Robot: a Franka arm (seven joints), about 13 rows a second.
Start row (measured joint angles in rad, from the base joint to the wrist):
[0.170 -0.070 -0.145 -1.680 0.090 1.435 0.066]
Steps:
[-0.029 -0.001 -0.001 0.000 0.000 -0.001 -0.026]
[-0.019 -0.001 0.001 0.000 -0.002 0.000 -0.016]
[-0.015 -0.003 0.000 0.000 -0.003 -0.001 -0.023]
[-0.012 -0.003 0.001 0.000 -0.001 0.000 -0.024]
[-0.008 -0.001 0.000 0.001 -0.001 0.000 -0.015]
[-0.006 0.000 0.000 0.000 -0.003 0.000 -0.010]
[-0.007 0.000 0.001 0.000 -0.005 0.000 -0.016]
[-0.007 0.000 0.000 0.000 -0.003 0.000 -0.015]
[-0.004 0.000 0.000 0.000 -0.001 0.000 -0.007]
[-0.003 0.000 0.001 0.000 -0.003 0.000 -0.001]
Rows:
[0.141 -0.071 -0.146 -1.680 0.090 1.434 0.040]
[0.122 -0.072 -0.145 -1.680 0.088 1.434 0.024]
[0.107 -0.075 -0.145 -1.680 0.085 1.433 0.001]
[0.095 -0.078 -0.144 -1.680 0.084 1.433 -0.023]
[0.087 -0.079 -0.144 -1.679 0.083 1.433 -0.038]
[0.081 -0.079 -0.144 -1.679 0.080 1.433 -0.048]
[0.074 -0.079 -0.143 -1.679 0.075 1.433 -0.064]
[0.067 -0.079 -0.143 -1.679 0.072 1.433 -0.079]
[0.063 -0.079 -0.143 -1.679 0.071 1.433 -0.086]
[0.060 -0.079 -0.142 -1.679 0.068 1.433 -0.087]

